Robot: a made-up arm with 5 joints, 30 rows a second.
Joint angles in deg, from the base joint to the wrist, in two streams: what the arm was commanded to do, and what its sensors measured. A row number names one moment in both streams.
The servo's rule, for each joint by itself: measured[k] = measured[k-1] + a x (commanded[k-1-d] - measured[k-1]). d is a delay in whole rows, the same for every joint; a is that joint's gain. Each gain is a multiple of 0.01, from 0.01 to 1. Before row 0 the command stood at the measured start. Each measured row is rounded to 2 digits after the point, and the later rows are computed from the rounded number. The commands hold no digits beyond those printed.
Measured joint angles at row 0:
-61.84 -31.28 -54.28 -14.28 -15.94
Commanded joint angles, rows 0 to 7:
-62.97 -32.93 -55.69 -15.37 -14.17
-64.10 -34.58 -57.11 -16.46 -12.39
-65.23 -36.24 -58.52 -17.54 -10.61
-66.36 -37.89 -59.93 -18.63 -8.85
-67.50 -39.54 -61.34 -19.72 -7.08
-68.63 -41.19 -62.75 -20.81 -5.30
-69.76 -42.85 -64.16 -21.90 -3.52
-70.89 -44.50 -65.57 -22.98 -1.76
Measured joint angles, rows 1 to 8:
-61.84 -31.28 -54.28 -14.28 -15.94
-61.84 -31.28 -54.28 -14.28 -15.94
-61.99 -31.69 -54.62 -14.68 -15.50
-62.26 -32.41 -55.22 -15.34 -14.72
-62.65 -33.37 -56.01 -16.15 -13.69
-63.13 -34.50 -56.95 -17.07 -12.48
-63.70 -35.76 -58.00 -18.05 -11.13
-64.34 -37.12 -59.14 -19.07 -9.67
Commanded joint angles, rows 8 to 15:
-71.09 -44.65 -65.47 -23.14 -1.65
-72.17 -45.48 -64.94 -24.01 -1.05
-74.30 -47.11 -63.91 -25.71 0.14
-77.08 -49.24 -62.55 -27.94 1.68
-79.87 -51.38 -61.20 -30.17 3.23
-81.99 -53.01 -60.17 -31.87 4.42
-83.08 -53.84 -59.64 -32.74 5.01
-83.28 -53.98 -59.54 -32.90 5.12
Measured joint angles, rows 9 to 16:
-65.04 -38.55 -60.34 -20.12 -8.13
-65.80 -40.04 -61.60 -21.18 -6.54
-66.49 -41.19 -62.53 -21.91 -5.32
-67.23 -42.26 -63.11 -22.69 -4.25
-68.15 -43.47 -63.30 -23.81 -3.15
-69.31 -44.91 -63.12 -25.34 -1.94
-70.68 -46.53 -62.66 -27.13 -0.65
-72.15 -48.15 -62.06 -28.88 0.62

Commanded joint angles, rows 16 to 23:
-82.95 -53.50 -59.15 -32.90 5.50
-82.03 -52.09 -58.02 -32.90 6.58
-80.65 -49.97 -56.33 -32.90 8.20
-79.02 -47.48 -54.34 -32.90 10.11
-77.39 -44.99 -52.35 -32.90 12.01
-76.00 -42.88 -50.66 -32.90 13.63
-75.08 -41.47 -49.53 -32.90 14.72
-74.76 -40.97 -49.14 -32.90 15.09
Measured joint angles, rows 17 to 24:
-73.57 -49.57 -61.48 -30.31 1.72
-74.83 -50.67 -61.01 -31.27 2.57
-75.89 -51.38 -60.56 -31.87 3.30
-76.69 -51.56 -59.95 -32.25 4.12
-77.20 -51.16 -59.08 -32.49 5.14
-77.44 -50.24 -57.94 -32.64 6.38
-77.43 -48.93 -56.60 -32.74 7.79
-77.24 -47.42 -55.17 -32.80 9.25

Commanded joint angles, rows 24 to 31:
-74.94 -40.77 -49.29 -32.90 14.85
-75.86 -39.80 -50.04 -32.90 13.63
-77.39 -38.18 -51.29 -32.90 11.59
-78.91 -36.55 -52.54 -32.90 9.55
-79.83 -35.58 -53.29 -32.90 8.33
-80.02 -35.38 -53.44 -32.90 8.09
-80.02 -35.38 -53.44 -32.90 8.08
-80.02 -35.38 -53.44 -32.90 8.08
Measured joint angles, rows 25 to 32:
-76.96 -45.93 -53.82 -32.84 10.62
-76.67 -44.69 -52.70 -32.86 11.74
-76.45 -43.71 -51.88 -32.87 12.52
-76.37 -42.73 -51.44 -32.88 12.80
-76.50 -41.59 -51.40 -32.89 12.50
-76.81 -40.33 -51.67 -32.89 11.76
-77.20 -39.14 -52.06 -32.89 10.90
-77.57 -38.20 -52.39 -32.89 10.20

